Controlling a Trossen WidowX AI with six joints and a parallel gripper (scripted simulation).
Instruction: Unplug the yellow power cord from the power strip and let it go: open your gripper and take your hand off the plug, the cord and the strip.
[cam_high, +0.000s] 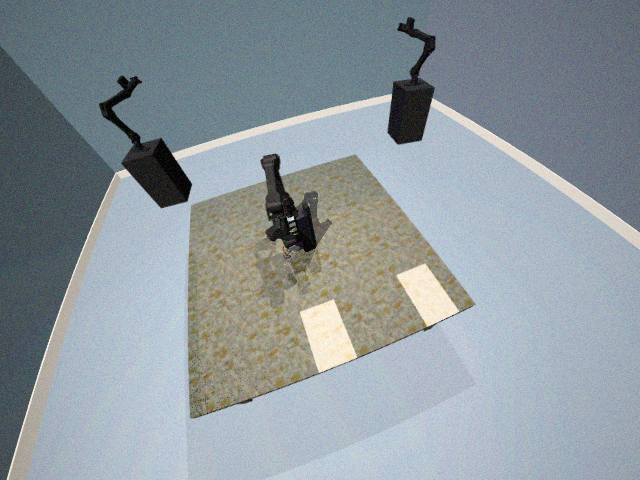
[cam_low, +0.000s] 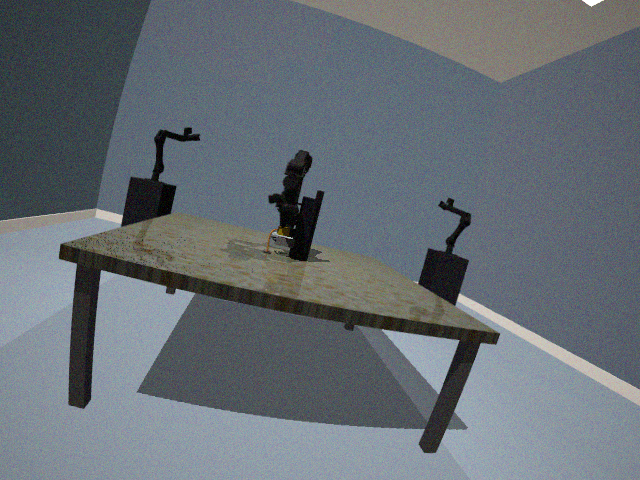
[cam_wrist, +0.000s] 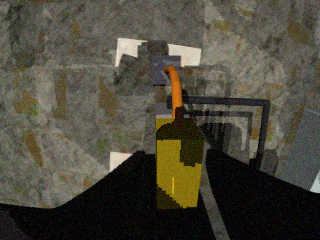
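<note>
Right now my gripper tip is 30 mm to the right of the yellow plug, 10 mm past it and 10 mm above it.
</note>
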